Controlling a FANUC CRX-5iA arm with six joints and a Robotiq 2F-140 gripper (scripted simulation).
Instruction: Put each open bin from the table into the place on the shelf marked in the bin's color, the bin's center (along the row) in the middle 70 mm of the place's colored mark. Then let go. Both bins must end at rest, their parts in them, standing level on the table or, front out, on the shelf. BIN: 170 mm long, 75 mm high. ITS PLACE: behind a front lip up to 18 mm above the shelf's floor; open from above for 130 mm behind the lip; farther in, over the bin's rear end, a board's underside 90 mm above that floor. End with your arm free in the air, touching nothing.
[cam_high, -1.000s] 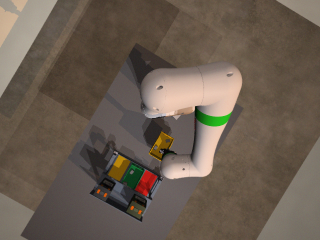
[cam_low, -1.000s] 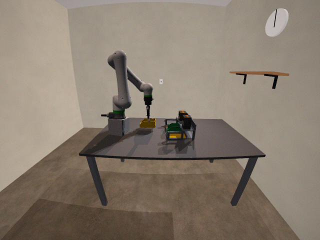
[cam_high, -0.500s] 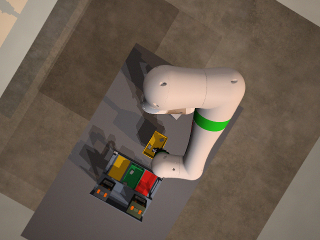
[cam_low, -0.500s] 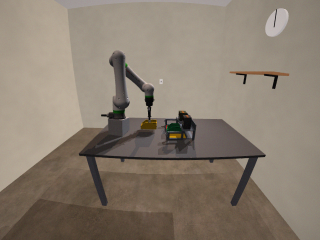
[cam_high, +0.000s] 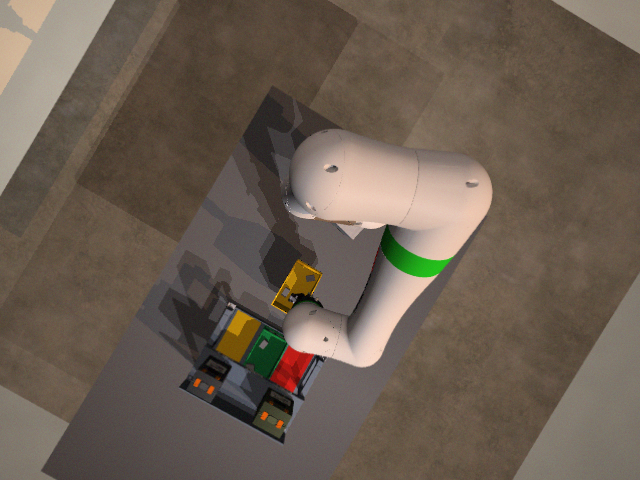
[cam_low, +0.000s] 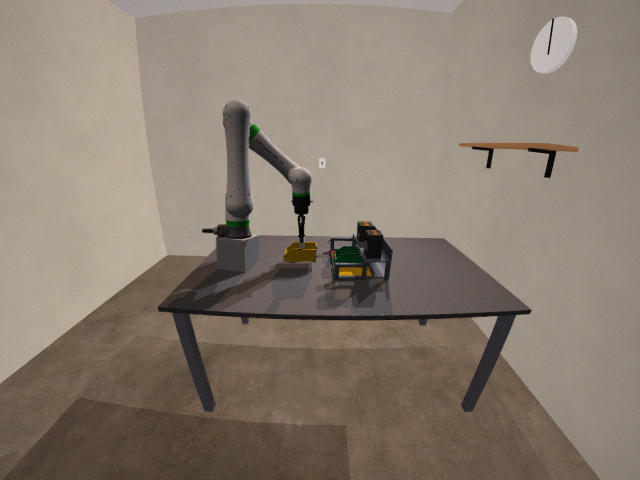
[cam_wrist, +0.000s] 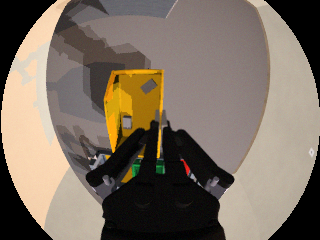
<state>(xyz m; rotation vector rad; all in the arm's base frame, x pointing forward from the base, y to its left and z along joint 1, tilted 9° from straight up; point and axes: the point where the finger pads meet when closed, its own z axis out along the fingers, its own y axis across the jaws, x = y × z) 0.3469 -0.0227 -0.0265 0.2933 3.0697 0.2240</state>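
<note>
The yellow bin lies 5 cm to the right of my hand, 4 cm below it and 1 cm behind it. Also, from my hand: green bin (26 cm ahead, 8 cm to the right, 7 cm below); then yellow-marked place (24 cm ahead, 19 cm to the right, 10 cm below); then red mark (28 cm ahead, 10 cm below, 3 cm to the left).
</note>
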